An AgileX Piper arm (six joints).
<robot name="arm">
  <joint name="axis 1" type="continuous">
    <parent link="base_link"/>
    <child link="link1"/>
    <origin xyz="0 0 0.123" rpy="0 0 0"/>
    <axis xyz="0 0 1"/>
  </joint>
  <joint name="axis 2" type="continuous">
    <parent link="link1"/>
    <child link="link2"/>
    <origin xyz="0 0 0" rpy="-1.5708 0 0"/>
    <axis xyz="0 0 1"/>
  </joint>
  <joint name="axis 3" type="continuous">
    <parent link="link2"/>
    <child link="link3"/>
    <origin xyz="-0.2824 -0.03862 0" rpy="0 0 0"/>
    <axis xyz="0 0 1"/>
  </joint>
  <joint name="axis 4" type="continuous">
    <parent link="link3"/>
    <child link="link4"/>
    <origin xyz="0.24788 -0.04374 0" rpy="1.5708 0 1.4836"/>
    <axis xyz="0 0 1"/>
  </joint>
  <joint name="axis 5" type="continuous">
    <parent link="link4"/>
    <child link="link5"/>
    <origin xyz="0 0 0" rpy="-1.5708 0 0"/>
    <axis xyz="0 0 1"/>
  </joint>
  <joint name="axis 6" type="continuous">
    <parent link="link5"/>
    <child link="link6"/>
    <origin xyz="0 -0.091 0" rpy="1.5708 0 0"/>
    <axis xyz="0 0 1"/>
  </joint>
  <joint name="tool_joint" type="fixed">
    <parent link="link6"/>
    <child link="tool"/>
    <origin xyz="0 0 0" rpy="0 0 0"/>
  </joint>
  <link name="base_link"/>
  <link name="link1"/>
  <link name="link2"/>
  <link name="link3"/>
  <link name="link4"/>
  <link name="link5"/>
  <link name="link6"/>
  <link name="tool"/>
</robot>
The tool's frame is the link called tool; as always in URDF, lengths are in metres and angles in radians. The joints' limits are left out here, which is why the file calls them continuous.
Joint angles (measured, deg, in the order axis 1, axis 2, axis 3, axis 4, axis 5, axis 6), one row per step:
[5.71 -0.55 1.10 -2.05 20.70 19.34]
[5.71 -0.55 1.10 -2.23 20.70 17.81]
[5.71 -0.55 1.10 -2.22 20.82 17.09]
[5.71 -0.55 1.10 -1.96 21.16 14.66]
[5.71 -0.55 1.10 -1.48 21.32 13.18]
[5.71 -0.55 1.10 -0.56 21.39 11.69]
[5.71 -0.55 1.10 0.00 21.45 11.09]
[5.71 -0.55 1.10 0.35 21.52 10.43]
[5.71 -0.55 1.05 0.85 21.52 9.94]
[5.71 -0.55 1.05 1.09 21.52 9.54]
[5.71 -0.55 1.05 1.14 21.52 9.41]
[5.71 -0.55 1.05 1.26 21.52 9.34]
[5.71 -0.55 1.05 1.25 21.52 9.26]
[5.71 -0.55 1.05 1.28 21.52 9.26]
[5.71 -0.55 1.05 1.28 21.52 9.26]
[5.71 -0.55 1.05 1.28 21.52 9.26]
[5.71 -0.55 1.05 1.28 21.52 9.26]
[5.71 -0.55 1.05 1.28 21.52 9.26]
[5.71 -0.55 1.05 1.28 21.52 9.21]
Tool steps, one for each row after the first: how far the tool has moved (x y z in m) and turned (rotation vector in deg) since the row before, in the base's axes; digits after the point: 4 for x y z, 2 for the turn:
[0.0000 -0.0001 0.0000 -1.64 -0.14 0.41]
[-0.0001 0.0000 -0.0002 -0.69 0.06 0.20]
[-0.0002 0.0001 -0.0005 -2.10 0.16 0.70]
[-0.0001 0.0003 -0.0003 -0.95 0.08 0.46]
[-0.0001 0.0005 -0.0001 -0.51 0.03 0.50]
[-0.0001 0.0003 -0.0001 -0.02 0.06 0.22]
[-0.0001 0.0002 -0.0001 -0.29 0.04 0.22]
[0.0000 0.0003 0.0003 0.04 -0.05 0.18]
[0.0000 0.0001 0.0000 -0.14 -0.02 0.14]
[0.0000 0.0000 0.0000 -0.07 -0.01 0.04]
[0.0000 0.0001 0.0000 0.05 0.00 0.03]
[0.0000 0.0000 0.0000 -0.09 -0.01 0.02]
[0.0000 0.0000 0.0000 0.03 0.00 0.00]
[0.0000 0.0000 0.0000 0.00 0.00 0.00]
[0.0000 0.0000 0.0000 0.00 0.00 0.00]
[0.0000 0.0000 0.0000 0.00 0.00 0.00]
[0.0000 0.0000 0.0000 0.00 0.00 0.00]
[0.0000 0.0000 0.0000 -0.05 -0.01 0.01]

